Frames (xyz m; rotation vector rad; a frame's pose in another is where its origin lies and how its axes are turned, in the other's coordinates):
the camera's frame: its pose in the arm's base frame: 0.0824 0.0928 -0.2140 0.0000 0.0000 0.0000
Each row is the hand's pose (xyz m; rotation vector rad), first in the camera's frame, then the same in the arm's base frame.
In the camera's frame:
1: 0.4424 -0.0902 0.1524 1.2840 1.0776 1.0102
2: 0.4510 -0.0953 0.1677 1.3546 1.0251 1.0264
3: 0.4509 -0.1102 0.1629 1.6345 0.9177 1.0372
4: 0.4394 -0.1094 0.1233 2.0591 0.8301 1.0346
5: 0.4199 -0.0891 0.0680 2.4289 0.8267 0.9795
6: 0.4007 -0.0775 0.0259 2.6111 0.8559 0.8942
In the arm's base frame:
1: 0.5248 0.0026 -0.0616 1.2840 1.0776 1.0102
2: 0.5334 -0.0025 -0.0463 1.3546 1.0251 1.0264
3: 0.5333 -0.0174 -0.0511 1.6345 0.9177 1.0372
4: 0.5218 -0.0166 -0.0907 2.0591 0.8301 1.0346
5: 0.5023 0.0037 -0.1460 2.4289 0.8267 0.9795
6: 0.4831 0.0153 -0.1881 2.6111 0.8559 0.8942

